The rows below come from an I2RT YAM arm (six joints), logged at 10 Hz.
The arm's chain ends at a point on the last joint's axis. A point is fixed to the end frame.
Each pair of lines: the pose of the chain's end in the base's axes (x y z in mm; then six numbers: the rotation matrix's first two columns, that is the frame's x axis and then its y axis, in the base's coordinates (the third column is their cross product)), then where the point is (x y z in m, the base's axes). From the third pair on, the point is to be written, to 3 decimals.
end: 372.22 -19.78 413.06 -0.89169 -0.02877 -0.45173 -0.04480 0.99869 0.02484
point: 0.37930 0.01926 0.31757
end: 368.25 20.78 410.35 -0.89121 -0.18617 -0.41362 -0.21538 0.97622 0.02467
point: 0.36454 0.05957 0.31457
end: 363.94 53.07 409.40 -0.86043 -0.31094 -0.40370 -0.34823 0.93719 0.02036
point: 0.354 0.090 0.313
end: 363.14 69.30 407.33 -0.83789 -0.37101 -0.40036 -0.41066 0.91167 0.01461
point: 0.351 0.105 0.311
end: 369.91 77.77 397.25 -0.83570 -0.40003 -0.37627 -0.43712 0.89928 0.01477
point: 0.354 0.112 0.301
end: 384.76 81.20 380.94 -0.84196 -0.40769 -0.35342 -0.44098 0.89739 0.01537
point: 0.367 0.114 0.285
